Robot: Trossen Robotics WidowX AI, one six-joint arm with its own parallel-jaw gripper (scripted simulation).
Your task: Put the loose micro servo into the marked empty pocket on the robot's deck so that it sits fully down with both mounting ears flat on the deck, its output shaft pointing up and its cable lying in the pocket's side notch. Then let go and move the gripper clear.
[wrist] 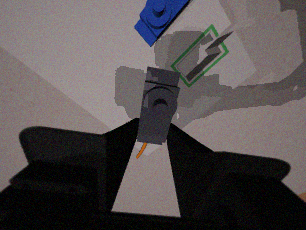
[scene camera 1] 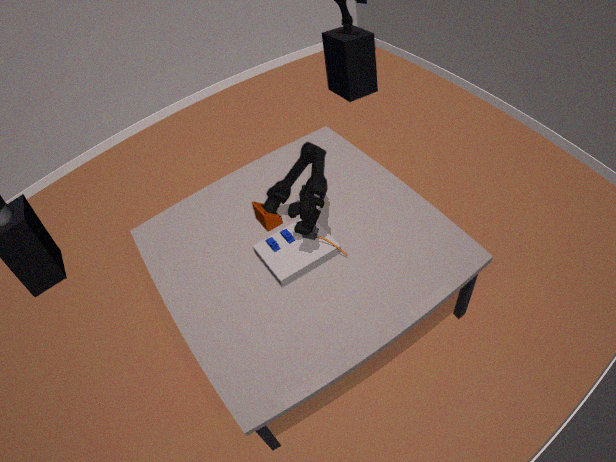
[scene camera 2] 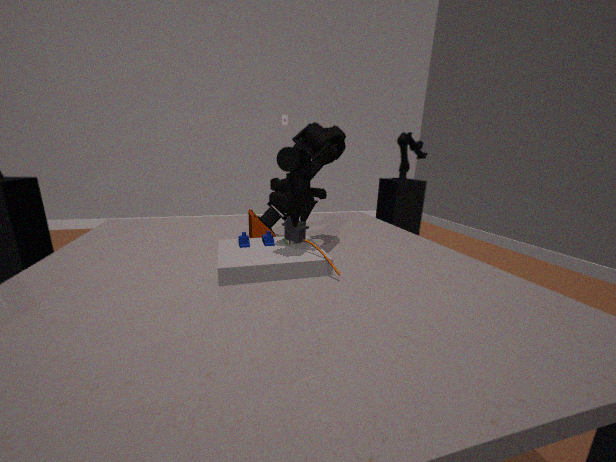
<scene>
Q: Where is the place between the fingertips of the gripper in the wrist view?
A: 153,124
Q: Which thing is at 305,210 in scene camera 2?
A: The gripper.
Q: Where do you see a white deck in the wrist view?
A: At 100,62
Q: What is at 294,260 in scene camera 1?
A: A white deck.
</scene>
